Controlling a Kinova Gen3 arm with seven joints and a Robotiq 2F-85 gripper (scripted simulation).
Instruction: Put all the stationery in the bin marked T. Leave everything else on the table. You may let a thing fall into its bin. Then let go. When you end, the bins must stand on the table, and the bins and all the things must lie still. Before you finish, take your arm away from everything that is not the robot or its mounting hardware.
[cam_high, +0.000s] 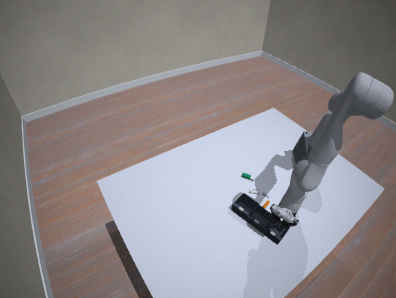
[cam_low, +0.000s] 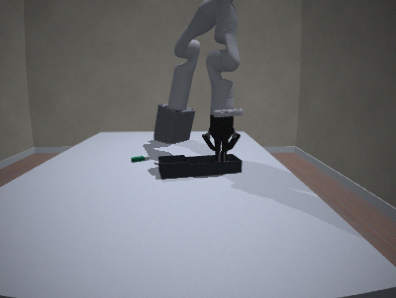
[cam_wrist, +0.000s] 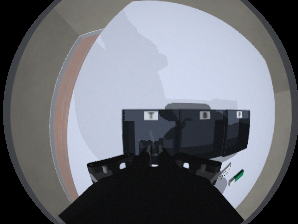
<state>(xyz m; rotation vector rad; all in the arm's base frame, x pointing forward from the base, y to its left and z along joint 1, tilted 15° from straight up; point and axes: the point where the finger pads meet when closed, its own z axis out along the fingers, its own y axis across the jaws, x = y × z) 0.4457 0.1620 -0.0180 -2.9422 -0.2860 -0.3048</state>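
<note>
My hand is 110 mm past the tiny pale thing, 30 mm to the left of it and 30 mm above it. Round my hand: small orange thing (110 mm to the right, 40 mm behind, 30 mm below); then long black bin (70 mm to the right, 40 mm ahead, 10 mm below); then thin grey stick (160 mm to the right, 80 mm behind, 30 mm below).
</note>
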